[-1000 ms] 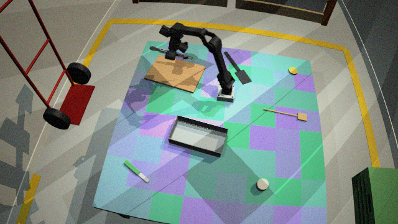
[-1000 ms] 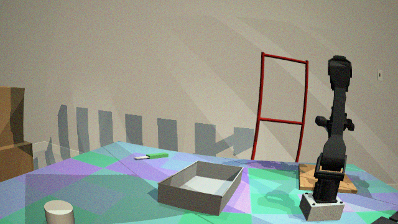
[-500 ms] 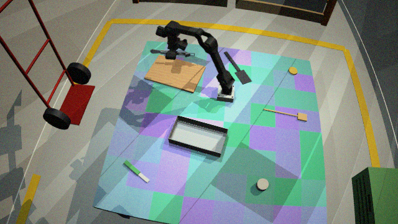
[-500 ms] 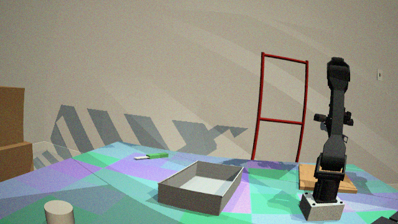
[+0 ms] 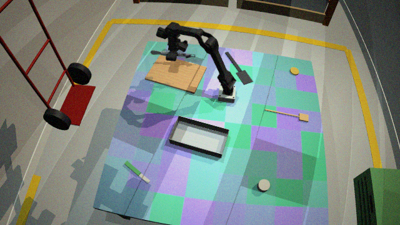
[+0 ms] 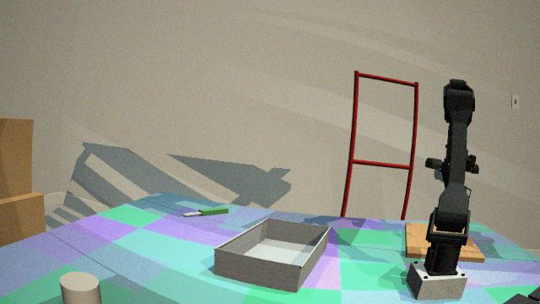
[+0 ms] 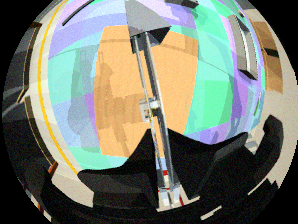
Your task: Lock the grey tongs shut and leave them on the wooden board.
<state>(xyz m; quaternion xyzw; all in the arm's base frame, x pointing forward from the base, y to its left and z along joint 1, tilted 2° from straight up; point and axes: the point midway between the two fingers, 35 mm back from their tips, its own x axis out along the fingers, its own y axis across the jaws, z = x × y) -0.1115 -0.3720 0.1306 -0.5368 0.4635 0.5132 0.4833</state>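
Now: the wooden board 140 mm below my gripper tip. From my gripper tip the other things lie so: grey roasting tin: 450 mm ahead, 260 mm to the left, 120 mm below; black spatula: 420 mm to the left, 140 mm below, 140 mm behind; green-handled tool: 740 mm ahead, 140 mm below, 10 mm to the right.
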